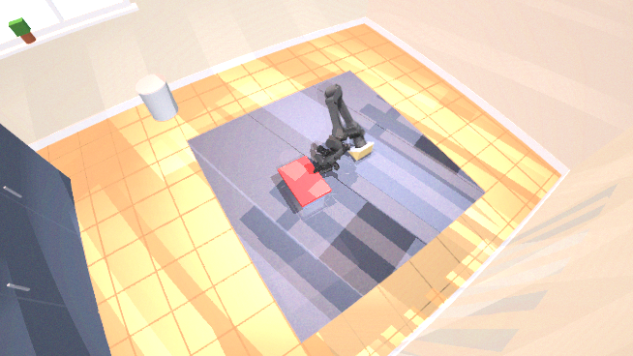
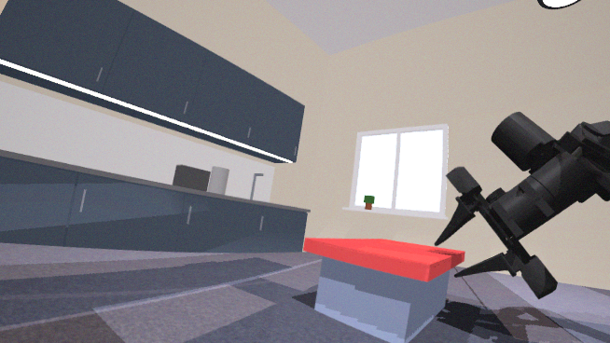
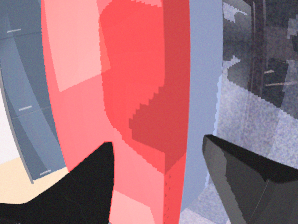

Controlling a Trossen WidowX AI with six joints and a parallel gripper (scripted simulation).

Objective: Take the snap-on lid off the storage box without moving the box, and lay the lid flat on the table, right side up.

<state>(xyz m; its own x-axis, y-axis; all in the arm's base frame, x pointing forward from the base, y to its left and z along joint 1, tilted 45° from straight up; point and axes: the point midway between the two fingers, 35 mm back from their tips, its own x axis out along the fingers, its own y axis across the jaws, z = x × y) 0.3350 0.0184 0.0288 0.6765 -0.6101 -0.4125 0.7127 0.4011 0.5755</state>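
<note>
Now: the lid 7 cm ahead of my gripper tip and 1 cm to the right of it. Round my gripper tip: storage box (7 cm ahead, 4 cm below, 1 cm to the right).
</note>
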